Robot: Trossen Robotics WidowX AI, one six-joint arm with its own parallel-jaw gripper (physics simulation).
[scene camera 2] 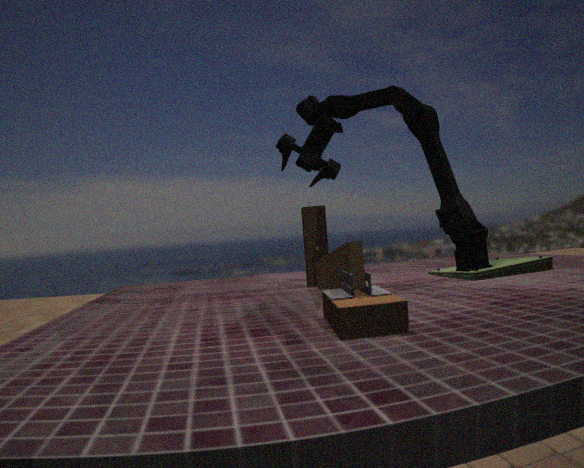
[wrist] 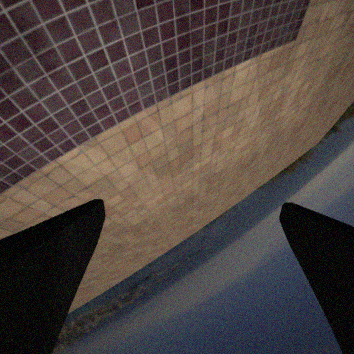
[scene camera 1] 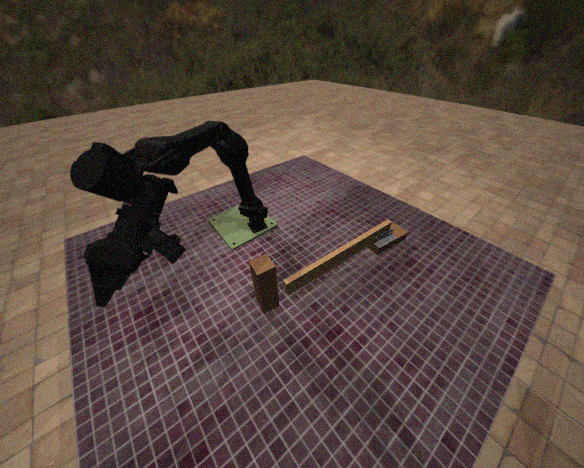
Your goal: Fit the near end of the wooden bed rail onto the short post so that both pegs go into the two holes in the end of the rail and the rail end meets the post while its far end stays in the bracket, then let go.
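Where they show: gripper, fingertip midpoint: (scene camera 2: pixel 296 178) (wrist: pixel 194 209) (scene camera 1: pixel 109 297); arm's base at its link origin: (scene camera 2: pixel 474 268) (scene camera 1: pixel 257 225).
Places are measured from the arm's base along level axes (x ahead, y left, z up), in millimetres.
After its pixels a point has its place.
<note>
The wooden rail (scene camera 1: pixel 337 255) @(x 340, y 127, z 57 mm) (scene camera 2: pixel 347 262) @(x 339, y 360, z 61 mm) lies lengthwise between the short post and the bracket. Its far end is at the metal bracket (scene camera 1: pixel 386 242) @(x 363, y 344, z 22 mm) (scene camera 2: pixel 346 286) @(x 342, y 355, z 30 mm); how deep it sits there is hard to tell. Its near end is beside the upright wooden post (scene camera 1: pixel 266 291) @(x 356, y -132, z 84 mm) (scene camera 2: pixel 313 235) @(x 337, y -98, z 99 mm), with a narrow gap showing in the first scene view. The pegs and holes are too small and dark to make out. My gripper (scene camera 1: pixel 138 282) (scene camera 2: pixel 297 178) @(x 346, y -402, z 265 mm) (wrist: pixel 194 209) @(x 346, y -402, z 265 mm) is open and empty, in the air above the post's height and left of it in the first scene view.
The bracket is on a wooden block (scene camera 1: pixel 401 233) @(x 359, y 433, z 20 mm) (scene camera 2: pixel 370 317) @(x 334, y 461, z 6 mm). The arm's base stands on a green plate (scene camera 1: pixel 230 231) @(x -28, y -106, z -2 mm) (scene camera 2: pixel 525 266) @(x -97, y 61, z -1 mm) behind the post in the first scene view. A purple tiled surface (scene camera 1: pixel 320 380) @(x 577, y -113, z -16 mm) (scene camera 2: pixel 210 380) @(x 495, y 575, z -16 mm) (wrist: pixel 65 65) @(x 334, y -461, z -16 mm) lies beneath, with tan paving around it.
</note>
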